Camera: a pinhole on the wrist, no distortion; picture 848 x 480 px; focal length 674.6 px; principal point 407.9 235.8 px. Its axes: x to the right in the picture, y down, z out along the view. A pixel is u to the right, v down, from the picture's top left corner.
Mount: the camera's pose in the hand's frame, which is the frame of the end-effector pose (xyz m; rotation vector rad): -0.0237 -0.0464 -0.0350 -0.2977 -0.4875 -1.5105
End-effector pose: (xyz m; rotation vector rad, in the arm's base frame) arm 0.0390 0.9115 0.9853 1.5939 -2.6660 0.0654
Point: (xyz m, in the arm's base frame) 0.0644 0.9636 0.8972
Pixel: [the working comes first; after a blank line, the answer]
In the camera's frame: 0.0140 -0.0225 0.1331

479.1 121.5
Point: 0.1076 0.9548 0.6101
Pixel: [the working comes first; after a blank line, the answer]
In the camera's frame: 0.1848 -0.0200 0.3680

746.7 199.2
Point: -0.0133 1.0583 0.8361
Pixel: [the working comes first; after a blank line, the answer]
In the camera's frame: -0.0585 -0.0597 0.2430

245.5 70.0
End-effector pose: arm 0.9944 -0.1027 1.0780 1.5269 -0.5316 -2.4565
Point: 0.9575 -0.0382 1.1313
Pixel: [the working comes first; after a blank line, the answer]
In the camera's frame: 0.0410 -0.0144 0.0965

694.7 134.8
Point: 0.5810 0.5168 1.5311
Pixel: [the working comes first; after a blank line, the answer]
In the camera's frame: 0.6336 -0.3186 0.5038

outside the picture
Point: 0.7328 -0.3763 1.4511
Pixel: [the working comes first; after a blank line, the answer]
In the camera's frame: -0.2195 -0.0061 0.5427

135.0 228.3
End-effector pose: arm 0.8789 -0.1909 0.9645 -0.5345 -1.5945 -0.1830
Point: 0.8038 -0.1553 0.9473
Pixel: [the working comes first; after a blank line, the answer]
In the camera's frame: 0.0155 0.0312 0.1249

491.5 404.3
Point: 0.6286 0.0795 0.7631
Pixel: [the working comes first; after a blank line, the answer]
In the camera's frame: 0.0057 -0.0535 0.4603

416.2 157.4
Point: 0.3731 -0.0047 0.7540
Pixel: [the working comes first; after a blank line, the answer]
In the camera's frame: 0.2612 -0.0669 0.5439

731.9 152.8
